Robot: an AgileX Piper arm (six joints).
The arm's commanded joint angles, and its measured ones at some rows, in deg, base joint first. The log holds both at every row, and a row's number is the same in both.
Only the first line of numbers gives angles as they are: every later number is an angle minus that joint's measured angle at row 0.
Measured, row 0:
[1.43, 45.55, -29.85, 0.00, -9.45, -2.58]
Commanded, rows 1 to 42:
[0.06, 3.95, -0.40, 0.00, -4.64, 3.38]
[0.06, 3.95, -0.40, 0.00, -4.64, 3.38]
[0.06, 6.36, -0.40, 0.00, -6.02, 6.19]
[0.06, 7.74, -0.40, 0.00, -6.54, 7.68]
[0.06, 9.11, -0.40, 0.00, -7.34, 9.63]
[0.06, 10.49, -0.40, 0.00, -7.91, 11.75]
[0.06, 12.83, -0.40, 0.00, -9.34, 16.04]
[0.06, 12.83, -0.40, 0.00, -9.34, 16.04]
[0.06, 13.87, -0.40, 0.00, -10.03, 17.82]
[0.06, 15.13, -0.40, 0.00, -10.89, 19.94]
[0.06, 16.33, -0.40, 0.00, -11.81, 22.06]
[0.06, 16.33, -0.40, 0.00, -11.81, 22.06]
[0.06, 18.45, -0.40, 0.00, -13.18, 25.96]
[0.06, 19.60, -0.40, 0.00, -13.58, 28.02]
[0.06, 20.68, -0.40, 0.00, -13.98, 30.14]
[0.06, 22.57, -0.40, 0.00, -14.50, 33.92]
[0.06, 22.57, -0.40, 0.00, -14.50, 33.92]
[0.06, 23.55, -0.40, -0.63, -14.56, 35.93]
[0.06, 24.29, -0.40, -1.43, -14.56, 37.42]
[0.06, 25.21, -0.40, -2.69, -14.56, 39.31]
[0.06, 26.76, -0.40, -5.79, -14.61, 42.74]
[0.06, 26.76, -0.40, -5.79, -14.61, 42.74]
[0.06, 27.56, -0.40, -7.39, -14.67, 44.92]
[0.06, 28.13, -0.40, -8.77, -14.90, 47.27]
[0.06, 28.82, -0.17, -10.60, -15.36, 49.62]
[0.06, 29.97, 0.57, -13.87, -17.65, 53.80]
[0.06, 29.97, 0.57, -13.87, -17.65, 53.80]
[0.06, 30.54, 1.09, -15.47, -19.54, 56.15]
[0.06, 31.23, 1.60, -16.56, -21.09, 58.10]
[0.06, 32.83, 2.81, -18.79, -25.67, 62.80]
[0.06, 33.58, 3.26, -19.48, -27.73, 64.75]
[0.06, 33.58, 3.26, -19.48, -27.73, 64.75]
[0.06, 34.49, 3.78, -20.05, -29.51, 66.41]
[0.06, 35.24, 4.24, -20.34, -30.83, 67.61]
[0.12, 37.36, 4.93, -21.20, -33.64, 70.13]
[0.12, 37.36, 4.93, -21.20, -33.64, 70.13]
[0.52, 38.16, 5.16, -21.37, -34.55, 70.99]
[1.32, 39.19, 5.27, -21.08, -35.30, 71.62]
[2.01, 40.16, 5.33, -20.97, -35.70, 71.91]
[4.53, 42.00, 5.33, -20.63, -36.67, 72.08]
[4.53, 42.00, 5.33, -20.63, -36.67, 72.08]
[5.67, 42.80, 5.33, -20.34, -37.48, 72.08]
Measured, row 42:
[2.87, 40.97, 5.21, -19.88, -34.50, 71.22]
